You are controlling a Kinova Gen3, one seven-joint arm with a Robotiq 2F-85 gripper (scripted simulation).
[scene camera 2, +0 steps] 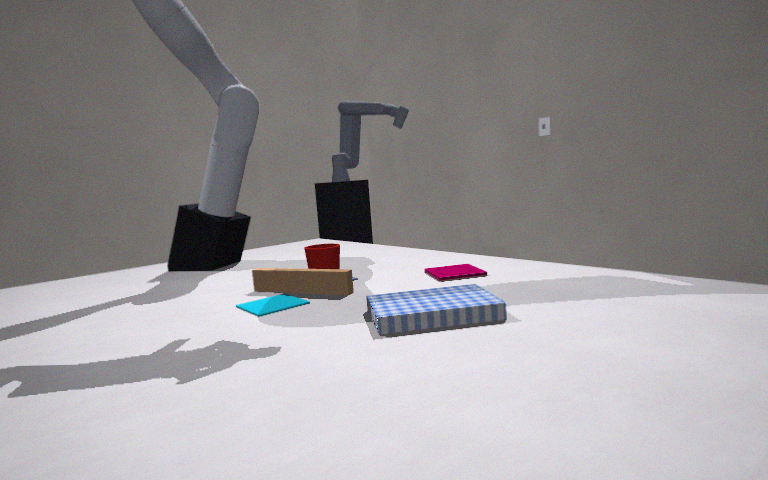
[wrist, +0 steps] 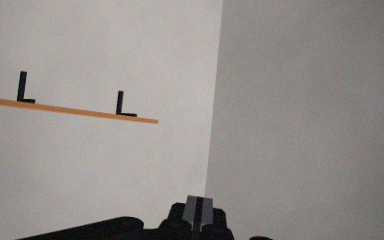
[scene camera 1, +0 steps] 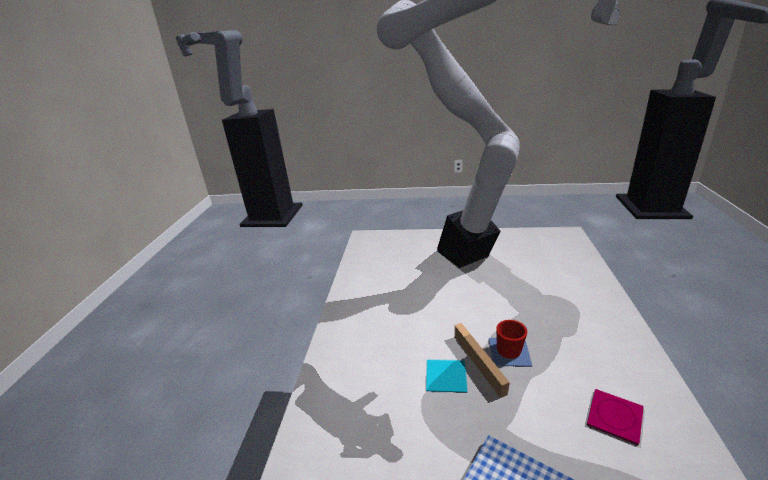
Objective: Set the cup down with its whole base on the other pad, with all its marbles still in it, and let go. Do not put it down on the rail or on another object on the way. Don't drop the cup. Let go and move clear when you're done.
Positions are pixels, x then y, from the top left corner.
Scene:
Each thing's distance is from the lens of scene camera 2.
red cup (scene camera 2: 322, 256): 0.94 m
wooden rail (scene camera 2: 284, 280): 0.92 m

